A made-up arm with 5 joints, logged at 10 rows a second.
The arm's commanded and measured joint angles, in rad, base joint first. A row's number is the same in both.
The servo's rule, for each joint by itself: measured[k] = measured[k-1] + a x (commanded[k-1-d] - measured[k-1]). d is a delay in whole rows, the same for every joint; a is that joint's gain. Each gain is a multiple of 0.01, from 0.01 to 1. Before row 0 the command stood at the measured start. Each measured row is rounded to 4 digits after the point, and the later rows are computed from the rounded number. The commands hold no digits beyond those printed.
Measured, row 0:
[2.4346, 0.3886, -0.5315, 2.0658, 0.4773]
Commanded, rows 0 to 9:
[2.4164, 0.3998, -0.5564, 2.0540, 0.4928]
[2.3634, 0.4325, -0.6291, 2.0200, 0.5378]
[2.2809, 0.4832, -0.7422, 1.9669, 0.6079]
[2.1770, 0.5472, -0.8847, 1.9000, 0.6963]
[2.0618, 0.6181, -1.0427, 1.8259, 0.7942]
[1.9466, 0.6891, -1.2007, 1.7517, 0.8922]
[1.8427, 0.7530, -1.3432, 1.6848, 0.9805]
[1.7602, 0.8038, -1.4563, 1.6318, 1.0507]
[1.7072, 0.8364, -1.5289, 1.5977, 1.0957]
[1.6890, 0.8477, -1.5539, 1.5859, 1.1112]
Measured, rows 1 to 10:
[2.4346, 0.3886, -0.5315, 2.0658, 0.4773]
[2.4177, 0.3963, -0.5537, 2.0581, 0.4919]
[2.3672, 0.4213, -0.6208, 2.0333, 0.5350]
[2.2869, 0.4640, -0.7288, 1.9901, 0.6035]
[2.1847, 0.5214, -0.8676, 1.9315, 0.6907]
[2.0704, 0.5881, -1.0234, 1.8629, 0.7880]
[1.9553, 0.6578, -1.1812, 1.7906, 0.8859]
[1.8506, 0.7235, -1.3254, 1.7218, 0.9748]
[1.7665, 0.7789, -1.4419, 1.6633, 1.0461]
[1.7114, 0.8186, -1.5193, 1.6207, 1.0927]
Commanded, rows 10 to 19:
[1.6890, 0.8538, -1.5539, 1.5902, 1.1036]
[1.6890, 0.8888, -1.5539, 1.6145, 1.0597]
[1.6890, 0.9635, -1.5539, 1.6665, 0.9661]
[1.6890, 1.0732, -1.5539, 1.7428, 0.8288]
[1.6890, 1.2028, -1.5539, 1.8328, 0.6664]
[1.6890, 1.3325, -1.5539, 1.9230, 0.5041]
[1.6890, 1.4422, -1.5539, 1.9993, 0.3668]
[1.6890, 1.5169, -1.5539, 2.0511, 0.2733]
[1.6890, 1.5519, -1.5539, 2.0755, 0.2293]
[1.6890, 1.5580, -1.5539, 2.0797, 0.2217]
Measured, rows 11 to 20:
[1.6906, 0.8387, -1.5501, 1.5981, 1.1101]
[1.6891, 0.8491, -1.5535, 1.5930, 1.1040]
[1.6890, 0.8765, -1.5539, 1.6070, 1.0624]
[1.6890, 0.9365, -1.5539, 1.6457, 0.9719]
[1.6890, 1.0308, -1.5539, 1.7088, 0.8374]
[1.6890, 1.1495, -1.5539, 1.7894, 0.6767]
[1.6890, 1.2758, -1.5539, 1.8762, 0.5145]
[1.6890, 1.3906, -1.5539, 1.9562, 0.3757]
[1.6890, 1.4777, -1.5539, 2.0179, 0.2794]
[1.6890, 1.5289, -1.5539, 2.0553, 0.2323]

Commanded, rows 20 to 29:
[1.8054, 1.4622, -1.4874, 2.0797, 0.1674]
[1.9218, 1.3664, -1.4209, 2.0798, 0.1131]
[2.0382, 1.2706, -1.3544, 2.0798, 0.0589]
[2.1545, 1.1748, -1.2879, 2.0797, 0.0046]
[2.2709, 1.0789, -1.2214, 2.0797, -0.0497]
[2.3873, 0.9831, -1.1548, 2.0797, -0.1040]
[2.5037, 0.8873, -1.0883, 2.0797, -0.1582]
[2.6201, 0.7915, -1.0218, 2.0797, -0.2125]
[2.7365, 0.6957, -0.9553, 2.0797, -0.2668]
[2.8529, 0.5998, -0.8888, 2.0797, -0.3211]
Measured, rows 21 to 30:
[1.6890, 1.5490, -1.5539, 2.0712, 0.2223]
[1.7973, 1.4891, -1.4947, 2.0767, 0.1707]
[1.9131, 1.4044, -1.4290, 2.0787, 0.1166]
[2.0294, 1.3121, -1.3626, 2.0794, 0.0624]
[2.1457, 1.2174, -1.2961, 2.0796, 0.0081]
[2.2621, 1.1218, -1.2296, 2.0797, -0.0462]
[2.3785, 1.0261, -1.1630, 2.0797, -0.1005]
[2.4949, 0.9303, -1.0965, 2.0797, -0.1547]
[2.6113, 0.8345, -1.0300, 2.0797, -0.2090]
[2.7277, 0.7387, -0.9635, 2.0797, -0.2633]

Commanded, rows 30 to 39:
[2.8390, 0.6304, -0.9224, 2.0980, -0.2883]
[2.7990, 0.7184, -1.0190, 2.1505, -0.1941]
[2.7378, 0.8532, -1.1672, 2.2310, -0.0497]
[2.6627, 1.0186, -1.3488, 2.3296, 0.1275]
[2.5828, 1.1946, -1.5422, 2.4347, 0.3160]
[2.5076, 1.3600, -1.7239, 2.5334, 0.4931]
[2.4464, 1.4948, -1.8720, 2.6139, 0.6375]
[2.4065, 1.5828, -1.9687, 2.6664, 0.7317]
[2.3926, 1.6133, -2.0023, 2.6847, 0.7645]
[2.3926, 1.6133, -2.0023, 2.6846, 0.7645]
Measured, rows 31 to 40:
[2.8441, 0.6429, -0.8970, 2.0797, -0.3176]
[2.8394, 0.6343, -0.9196, 2.0916, -0.2901]
[2.8018, 0.6923, -1.0081, 2.1299, -0.1999]
[2.7423, 0.8033, -1.1497, 2.1956, -0.0587]
[2.6683, 0.9519, -1.3269, 2.2827, 0.1163]
[2.5888, 1.1194, -1.5185, 2.3815, 0.3040]
[2.5133, 1.2854, -1.7013, 2.4802, 0.4818]
[2.4511, 1.4299, -1.8532, 2.5671, 0.6282]
[2.4096, 1.5354, -1.9560, 2.6316, 0.7255]
[2.3938, 1.5892, -1.9972, 2.6661, 0.7622]

